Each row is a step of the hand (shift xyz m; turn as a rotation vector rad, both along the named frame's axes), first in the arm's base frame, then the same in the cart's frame.
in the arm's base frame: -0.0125 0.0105 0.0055 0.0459 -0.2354 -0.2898
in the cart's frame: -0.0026 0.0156 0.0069 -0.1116 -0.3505 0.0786
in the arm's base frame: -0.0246 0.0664 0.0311 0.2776 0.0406 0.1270
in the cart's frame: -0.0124 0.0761 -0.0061 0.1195 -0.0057 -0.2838
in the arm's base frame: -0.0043 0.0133 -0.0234 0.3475 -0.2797 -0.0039
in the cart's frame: -0.0272 -0.0009 0.0013 0.1892 -0.3442 -0.2116
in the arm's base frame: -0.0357 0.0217 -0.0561 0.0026 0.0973 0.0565
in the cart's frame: -0.0630 -0.0003 0.0304 -0.0042 0.1028 -0.0456
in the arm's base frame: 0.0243 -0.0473 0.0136 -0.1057 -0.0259 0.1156
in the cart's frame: 0.0396 -0.0376 -0.0057 0.0973 0.0823 0.0947
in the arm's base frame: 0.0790 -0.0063 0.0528 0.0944 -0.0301 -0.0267
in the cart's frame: 0.0575 -0.0062 -0.0757 0.0055 -0.0726 -0.0723
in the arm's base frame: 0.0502 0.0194 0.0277 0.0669 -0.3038 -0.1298
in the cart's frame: 0.0192 0.0106 -0.0564 0.0614 -0.3243 0.0685
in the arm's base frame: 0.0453 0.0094 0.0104 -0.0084 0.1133 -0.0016
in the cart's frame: 0.0094 -0.0044 -0.0463 -0.0627 0.0879 -0.0355
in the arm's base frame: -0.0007 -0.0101 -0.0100 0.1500 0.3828 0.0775
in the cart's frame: -0.0031 -0.0127 0.0056 -0.1201 0.2742 -0.2923
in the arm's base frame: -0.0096 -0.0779 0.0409 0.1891 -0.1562 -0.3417
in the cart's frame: 0.0745 -0.0333 0.0343 -0.1792 -0.3725 -0.0777
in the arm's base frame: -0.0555 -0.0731 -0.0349 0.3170 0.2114 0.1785
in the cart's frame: 0.0027 -0.0530 0.0826 0.0766 0.1361 -0.3907
